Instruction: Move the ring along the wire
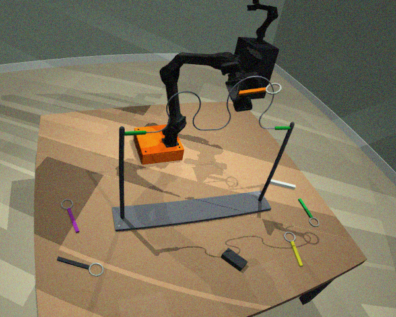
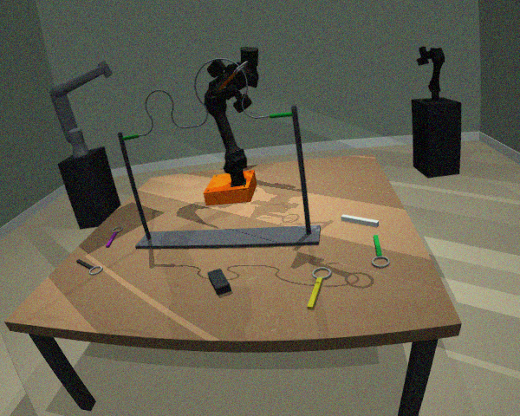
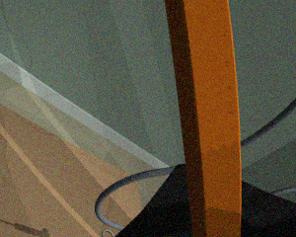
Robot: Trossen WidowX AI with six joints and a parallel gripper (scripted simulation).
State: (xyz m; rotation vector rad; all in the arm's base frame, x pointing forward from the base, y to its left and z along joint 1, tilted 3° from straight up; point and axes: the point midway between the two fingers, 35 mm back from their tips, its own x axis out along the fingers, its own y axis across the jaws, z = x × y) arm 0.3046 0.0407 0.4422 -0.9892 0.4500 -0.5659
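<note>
Now: the ring with orange handle 2 cm ahead of my gripper tip, 8 cm to the left of it and 5 cm above it. From my gripper tip the other things lie so: white bar 3 cm ahead, 42 cm to the left, 48 cm below; yellow-handled ring 33 cm ahead, 23 cm to the left, 48 cm below; dark block 28 cm ahead, 4 cm to the right, 48 cm below.
</note>
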